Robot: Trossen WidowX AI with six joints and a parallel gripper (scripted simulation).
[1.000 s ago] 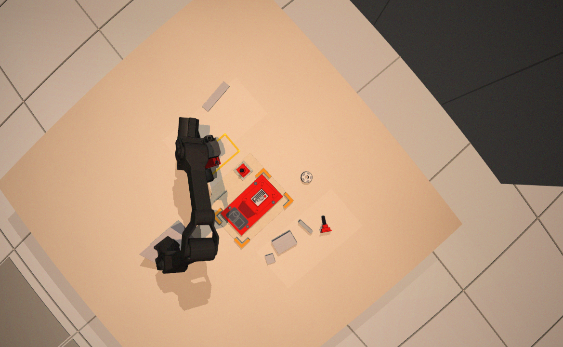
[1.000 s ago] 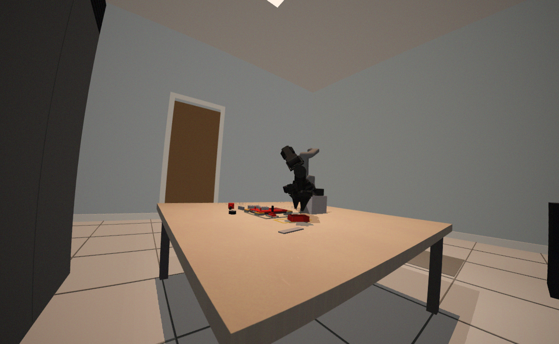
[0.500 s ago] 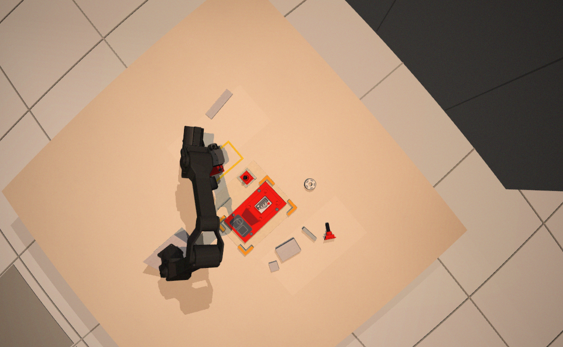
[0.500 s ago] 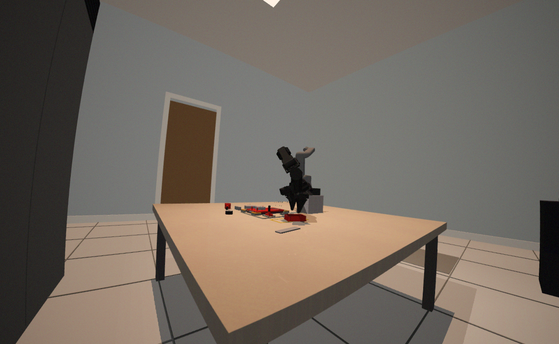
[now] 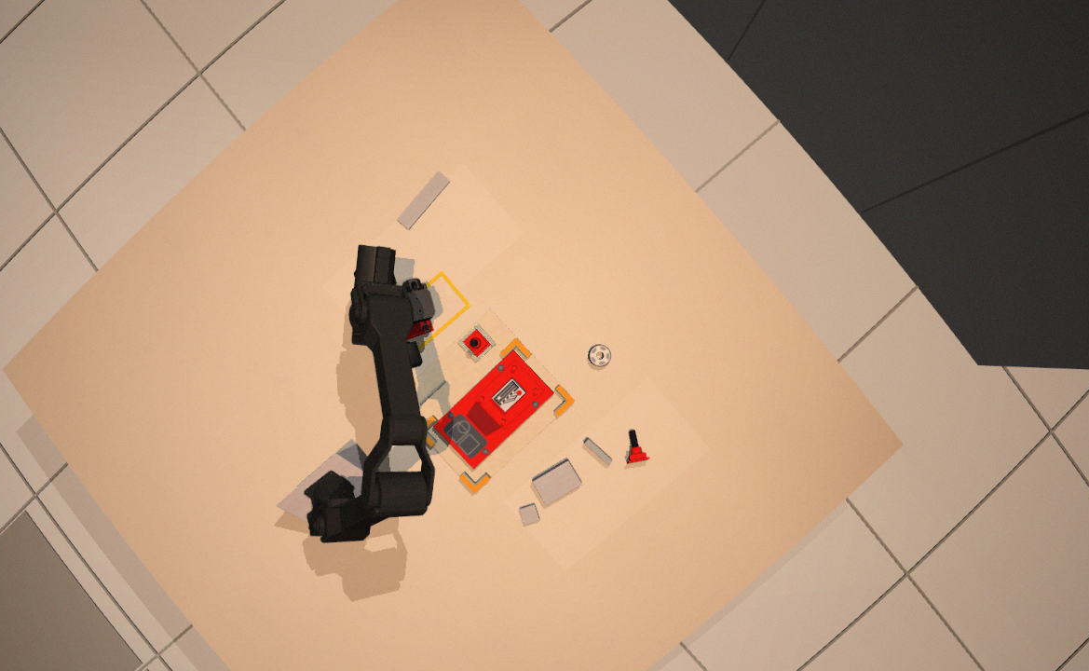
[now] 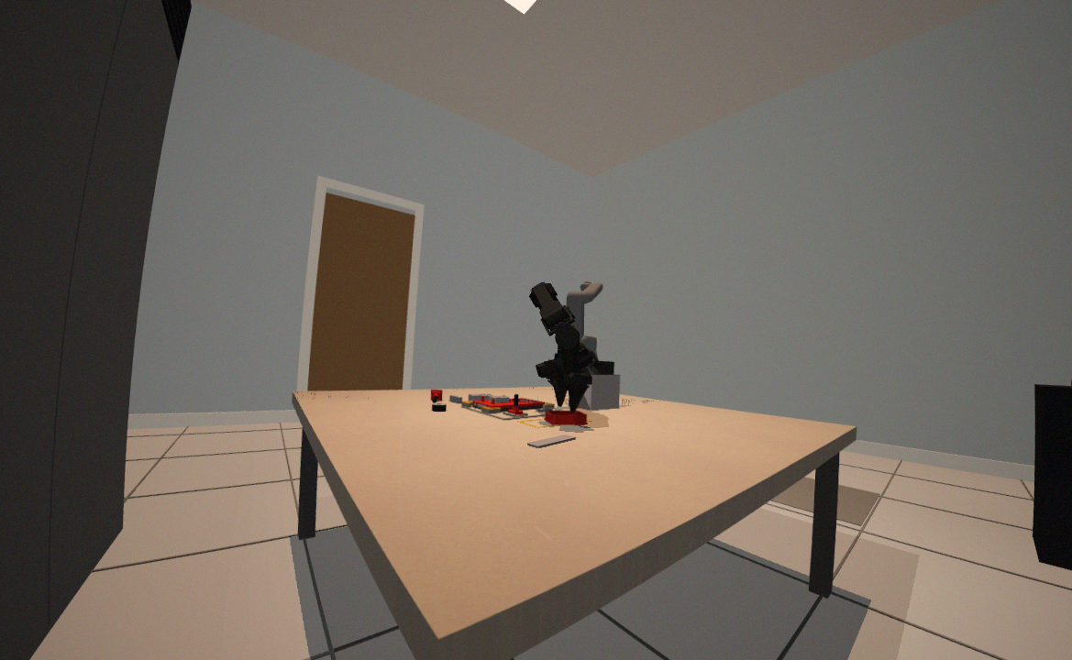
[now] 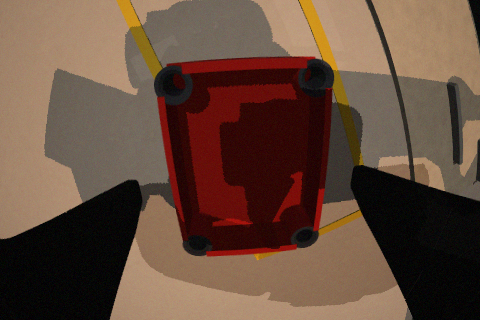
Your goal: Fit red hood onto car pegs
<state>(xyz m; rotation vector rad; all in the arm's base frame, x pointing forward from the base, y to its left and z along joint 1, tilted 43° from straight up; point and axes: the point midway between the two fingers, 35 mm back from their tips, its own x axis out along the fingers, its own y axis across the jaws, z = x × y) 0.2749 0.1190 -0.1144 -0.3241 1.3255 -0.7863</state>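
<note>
The red hood lies 30 mm below my gripper tip. From my gripper tip the other things lie so: grey engine block 70 mm ahead, 220 mm to the right, 10 mm below; grey bar 160 mm ahead, 160 mm to the left, 30 mm below.
</note>
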